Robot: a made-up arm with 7 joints.
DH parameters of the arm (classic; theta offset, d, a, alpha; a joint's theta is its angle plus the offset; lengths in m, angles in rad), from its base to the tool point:
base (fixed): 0 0 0 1.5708
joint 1: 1.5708 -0.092 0 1.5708
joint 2: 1.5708 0 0 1.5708
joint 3: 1.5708 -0.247 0 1.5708
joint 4: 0 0 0 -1.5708
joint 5: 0 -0.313 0 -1.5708
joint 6: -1.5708 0 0 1.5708
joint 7: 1.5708 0 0 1.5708
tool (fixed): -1.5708 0 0 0
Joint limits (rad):
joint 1: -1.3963..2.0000
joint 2: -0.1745..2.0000
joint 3: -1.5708..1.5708
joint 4: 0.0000..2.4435
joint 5: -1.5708..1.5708
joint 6: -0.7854..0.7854
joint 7: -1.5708..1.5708
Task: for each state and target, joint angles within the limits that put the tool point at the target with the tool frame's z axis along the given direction. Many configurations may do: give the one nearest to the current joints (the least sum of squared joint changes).
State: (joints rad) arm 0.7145 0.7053 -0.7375 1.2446 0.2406 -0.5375 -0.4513
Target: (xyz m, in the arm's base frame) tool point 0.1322 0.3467 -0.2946 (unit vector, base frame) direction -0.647 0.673 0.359
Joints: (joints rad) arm 0.1448 1.5286 -1.2842 1.5050 -0.2259 -0.7854 -0.6112
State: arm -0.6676 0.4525 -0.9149 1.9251 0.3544 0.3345 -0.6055
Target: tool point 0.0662 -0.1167 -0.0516 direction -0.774 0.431 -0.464
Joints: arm -0.3045 0.0085 -1.2109 2.3475 0.1334 -0.1215 -0.4114
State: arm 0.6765 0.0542 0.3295 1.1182 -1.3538 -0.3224 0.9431
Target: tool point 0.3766 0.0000 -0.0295 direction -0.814 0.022 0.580
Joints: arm 0.6308 0.1362 -0.4098 1.6214 -1.5708 -0.0415 1.2643
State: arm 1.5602 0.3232 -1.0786 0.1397 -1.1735 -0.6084 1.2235
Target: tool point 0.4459 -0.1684 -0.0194 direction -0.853 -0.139 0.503
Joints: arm 1.4274 -0.0899 -1.3708 0.7972 -1.4210 -0.4333 1.0890
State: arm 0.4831 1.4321 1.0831 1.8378 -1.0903 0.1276 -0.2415
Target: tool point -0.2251 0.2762 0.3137 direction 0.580 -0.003 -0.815
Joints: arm 0.8070 1.8954 1.3395 1.4148 -1.0475 0.1102 0.1279
